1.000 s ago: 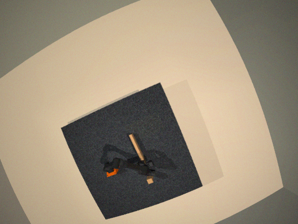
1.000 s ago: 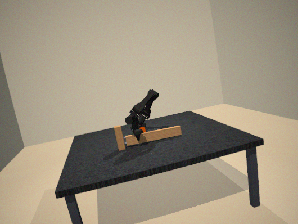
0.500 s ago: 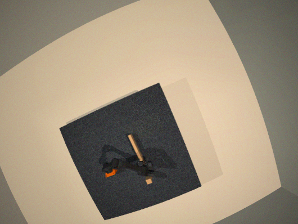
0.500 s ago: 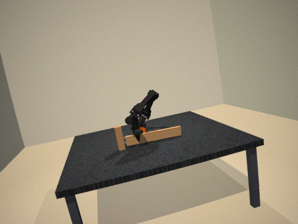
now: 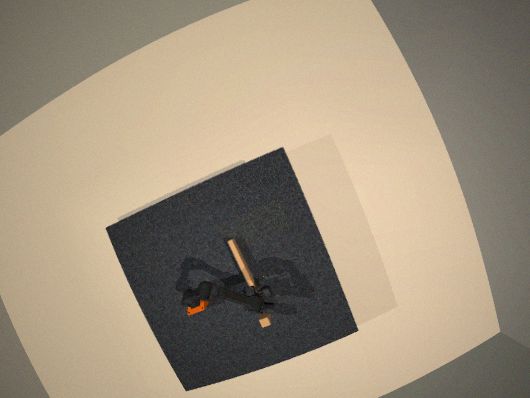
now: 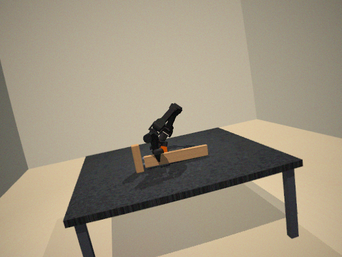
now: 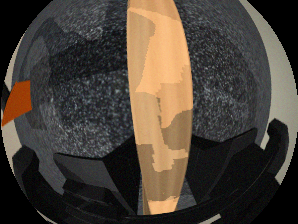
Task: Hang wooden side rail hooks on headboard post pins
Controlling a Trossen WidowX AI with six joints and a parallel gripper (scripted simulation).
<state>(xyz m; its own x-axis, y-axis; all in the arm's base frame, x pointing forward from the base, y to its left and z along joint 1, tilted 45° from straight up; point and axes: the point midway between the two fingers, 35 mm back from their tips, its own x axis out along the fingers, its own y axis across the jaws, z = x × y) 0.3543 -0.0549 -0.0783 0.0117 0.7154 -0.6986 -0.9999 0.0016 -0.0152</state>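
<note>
The headboard post is 130 mm to the right of my gripper tip and 40 mm above it.
</note>
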